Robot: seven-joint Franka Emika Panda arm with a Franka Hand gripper.
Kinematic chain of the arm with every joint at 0, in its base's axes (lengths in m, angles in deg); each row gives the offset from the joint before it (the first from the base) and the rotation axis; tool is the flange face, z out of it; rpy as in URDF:
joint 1: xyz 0 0 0.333 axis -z
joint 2: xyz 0 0 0 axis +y
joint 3: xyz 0 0 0.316 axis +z
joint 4: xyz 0.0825 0 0 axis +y
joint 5: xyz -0.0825 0 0.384 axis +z
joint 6: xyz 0 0 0 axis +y
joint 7: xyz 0.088 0 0 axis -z
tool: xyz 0 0 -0.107 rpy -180 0 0
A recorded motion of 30 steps. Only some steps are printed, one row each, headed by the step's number.
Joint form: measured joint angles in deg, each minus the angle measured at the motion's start. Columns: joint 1, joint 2, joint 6, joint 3, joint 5, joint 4, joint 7.
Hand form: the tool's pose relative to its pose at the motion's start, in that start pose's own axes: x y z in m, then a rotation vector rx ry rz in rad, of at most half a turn. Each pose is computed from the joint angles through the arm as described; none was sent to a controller.
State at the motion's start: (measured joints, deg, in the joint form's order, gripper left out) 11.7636 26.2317 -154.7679 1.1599 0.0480 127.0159 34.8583
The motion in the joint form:
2: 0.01 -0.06 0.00 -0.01 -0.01 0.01 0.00
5: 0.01 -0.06 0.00 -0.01 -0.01 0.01 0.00
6: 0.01 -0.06 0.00 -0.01 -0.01 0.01 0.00
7: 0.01 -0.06 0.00 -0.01 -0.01 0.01 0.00
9: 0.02 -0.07 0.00 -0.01 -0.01 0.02 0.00
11: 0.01 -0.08 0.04 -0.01 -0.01 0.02 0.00
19: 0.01 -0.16 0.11 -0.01 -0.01 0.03 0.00
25: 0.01 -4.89 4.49 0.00 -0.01 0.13 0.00
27: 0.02 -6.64 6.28 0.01 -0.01 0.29 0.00
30: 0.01 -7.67 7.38 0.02 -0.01 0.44 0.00
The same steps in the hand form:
2: 0.0002 0.0001 -0.0005 0.0004 0.0008 0.0002
5: 0.0002 0.0001 -0.0005 0.0004 0.0008 0.0002
6: 0.0002 0.0001 -0.0005 0.0004 0.0008 0.0002
7: 0.0002 0.0001 -0.0005 0.0004 0.0008 0.0002
9: 0.0002 0.0002 -0.0006 0.0003 0.0008 0.0003
11: 0.0001 0.0001 -0.0006 0.0000 0.0004 0.0002
19: 0.0002 0.0001 -0.0012 0.0000 0.0004 0.0001
25: 0.0034 -0.0025 -0.0391 0.0014 0.0048 -0.0008
27: 0.0030 -0.0024 -0.0522 -0.0010 0.0022 -0.0010
30: 0.0022 -0.0021 -0.0595 -0.0034 -0.0008 -0.0014

